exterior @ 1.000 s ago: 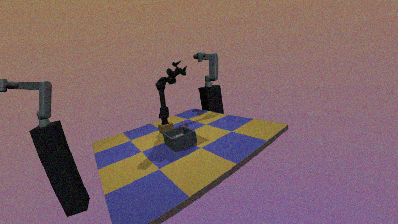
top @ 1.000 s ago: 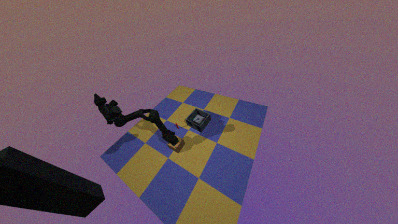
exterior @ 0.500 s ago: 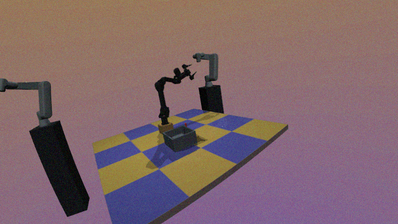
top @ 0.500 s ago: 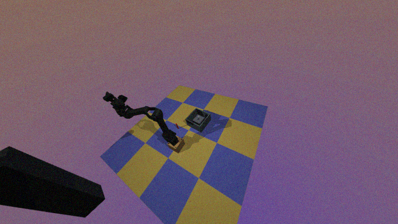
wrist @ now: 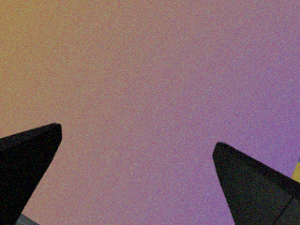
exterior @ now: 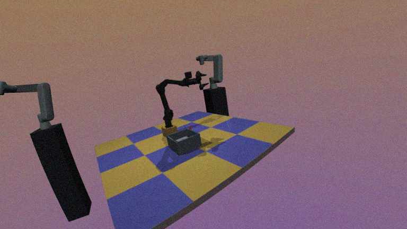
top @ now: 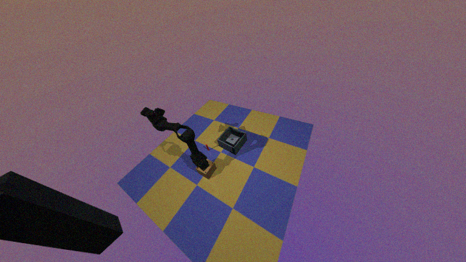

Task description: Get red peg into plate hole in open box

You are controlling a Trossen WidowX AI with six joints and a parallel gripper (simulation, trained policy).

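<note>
Right now my gripper tip is 400 mm above the red peg, 340 mm to the left of it and 170 mm short of it. From my gripper tip the other things lie so: dark box 470 mm to the right, 410 mm below, 360 mm ahead; then pale plate 470 mm to the right, 390 mm below, 360 mm ahead.
</note>
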